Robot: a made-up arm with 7 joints.
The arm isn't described. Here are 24 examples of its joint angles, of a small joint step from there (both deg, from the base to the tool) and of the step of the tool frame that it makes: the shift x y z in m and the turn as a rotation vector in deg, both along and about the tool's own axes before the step.
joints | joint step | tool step
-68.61 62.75 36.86 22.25 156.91 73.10 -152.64 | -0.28 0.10 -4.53 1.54 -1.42 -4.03 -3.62 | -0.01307 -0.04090 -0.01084 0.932 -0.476 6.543
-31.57 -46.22 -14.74 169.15 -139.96 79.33 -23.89 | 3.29 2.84 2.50 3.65 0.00 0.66 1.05 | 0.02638 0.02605 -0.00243 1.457 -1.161 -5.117
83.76 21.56 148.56 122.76 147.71 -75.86 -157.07 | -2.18 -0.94 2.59 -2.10 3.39 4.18 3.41 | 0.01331 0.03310 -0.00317 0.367 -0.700 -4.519
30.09 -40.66 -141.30 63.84 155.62 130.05 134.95 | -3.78 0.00 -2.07 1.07 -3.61 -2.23 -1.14 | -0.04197 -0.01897 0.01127 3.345 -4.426 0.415
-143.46 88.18 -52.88 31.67 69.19 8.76 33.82 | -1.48 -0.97 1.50 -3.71 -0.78 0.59 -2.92 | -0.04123 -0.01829 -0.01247 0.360 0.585 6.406
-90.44 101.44 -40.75 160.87 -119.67 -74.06 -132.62 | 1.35 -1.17 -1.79 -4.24 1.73 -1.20 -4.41 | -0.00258 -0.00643 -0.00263 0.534 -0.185 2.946
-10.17 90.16 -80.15 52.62 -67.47 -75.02 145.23 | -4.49 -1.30 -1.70 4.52 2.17 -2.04 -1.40 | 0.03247 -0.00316 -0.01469 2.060 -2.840 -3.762
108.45 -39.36 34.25 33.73 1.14 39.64 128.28 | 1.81 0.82 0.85 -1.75 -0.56 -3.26 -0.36 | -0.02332 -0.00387 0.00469 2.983 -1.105 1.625
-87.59 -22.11 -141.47 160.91 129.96 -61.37 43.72 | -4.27 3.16 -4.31 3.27 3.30 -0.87 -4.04 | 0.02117 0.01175 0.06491 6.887 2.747 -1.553
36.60 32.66 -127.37 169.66 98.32 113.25 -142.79 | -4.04 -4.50 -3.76 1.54 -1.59 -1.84 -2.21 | 0.03496 0.02095 0.07607 5.399 7.304 -2.266
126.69 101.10 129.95 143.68 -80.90 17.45 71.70 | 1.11 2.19 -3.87 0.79 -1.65 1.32 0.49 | -0.04605 -0.03334 -0.02085 -2.742 -0.256 5.983
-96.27 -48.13 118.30 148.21 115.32 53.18 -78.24 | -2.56 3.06 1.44 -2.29 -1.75 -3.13 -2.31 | -0.00209 -0.07052 0.01668 -3.301 0.749 6.405
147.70 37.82 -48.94 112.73 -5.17 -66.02 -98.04 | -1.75 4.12 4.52 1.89 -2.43 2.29 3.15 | 0.04685 0.00129 -0.03577 -4.533 -1.096 -6.427
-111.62 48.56 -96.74 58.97 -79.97 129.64 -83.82 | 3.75 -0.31 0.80 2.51 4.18 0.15 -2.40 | 0.01577 0.01104 0.02443 -5.235 -3.344 2.450
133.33 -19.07 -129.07 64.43 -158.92 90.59 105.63 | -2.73 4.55 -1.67 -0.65 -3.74 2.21 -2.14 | -0.04459 -0.01191 -0.03267 -4.001 -6.402 6.615
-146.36 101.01 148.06 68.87 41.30 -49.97 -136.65 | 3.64 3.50 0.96 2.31 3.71 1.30 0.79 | -0.02269 0.02809 0.02742 -1.229 6.590 -7.041
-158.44 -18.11 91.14 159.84 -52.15 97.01 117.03 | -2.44 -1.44 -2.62 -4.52 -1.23 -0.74 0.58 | -0.02742 0.01657 -0.00331 -3.494 -6.943 -0.110
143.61 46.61 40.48 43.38 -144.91 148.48 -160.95 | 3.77 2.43 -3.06 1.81 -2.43 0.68 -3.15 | 0.00529 -0.00463 0.01895 3.089 -1.169 -0.674
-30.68 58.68 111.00 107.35 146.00 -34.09 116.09 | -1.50 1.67 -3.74 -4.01 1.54 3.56 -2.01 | -0.01250 0.03167 0.02502 0.922 1.550 -0.226
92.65 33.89 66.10 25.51 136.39 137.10 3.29 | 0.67 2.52 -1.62 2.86 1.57 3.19 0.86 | 0.00511 0.02955 0.00538 5.604 2.041 0.332
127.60 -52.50 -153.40 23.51 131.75 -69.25 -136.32 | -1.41 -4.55 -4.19 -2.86 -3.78 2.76 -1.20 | -0.01584 0.03056 -0.01954 6.258 -1.996 2.000
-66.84 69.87 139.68 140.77 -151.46 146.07 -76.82 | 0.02 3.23 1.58 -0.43 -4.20 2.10 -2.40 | -0.02024 0.01893 -0.02128 3.468 -0.779 -2.441
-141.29 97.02 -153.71 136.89 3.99 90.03 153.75 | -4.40 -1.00 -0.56 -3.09 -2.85 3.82 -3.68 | -0.05115 0.02705 -0.05823 -4.802 -11.539 1.370
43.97 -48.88 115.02 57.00 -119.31 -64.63 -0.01 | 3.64 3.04 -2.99 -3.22 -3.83 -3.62 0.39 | 0.03140 -0.00767 -0.00470 -1.234 -3.935 -1.339
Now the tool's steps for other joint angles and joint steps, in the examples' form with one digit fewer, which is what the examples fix.
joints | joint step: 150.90 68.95 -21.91 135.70 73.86 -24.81 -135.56 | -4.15 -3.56 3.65 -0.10 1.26 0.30 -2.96
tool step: -0.0464 -0.0007 0.0286 -0.11 3.88 -1.04
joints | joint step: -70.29 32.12 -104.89 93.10 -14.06 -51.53 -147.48 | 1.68 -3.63 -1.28 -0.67 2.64 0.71 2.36
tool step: 0.0260 0.0371 0.0224 0.26 3.52 -7.45
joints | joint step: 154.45 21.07 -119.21 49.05 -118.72 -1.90 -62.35 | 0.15 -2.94 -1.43 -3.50 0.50 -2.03 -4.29
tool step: 0.0193 -0.0123 -0.0325 -4.98 -3.51 1.90
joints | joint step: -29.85 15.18 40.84 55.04 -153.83 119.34 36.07 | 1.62 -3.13 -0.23 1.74 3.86 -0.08 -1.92
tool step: -0.0343 -0.0033 -0.0171 2.94 2.20 1.63
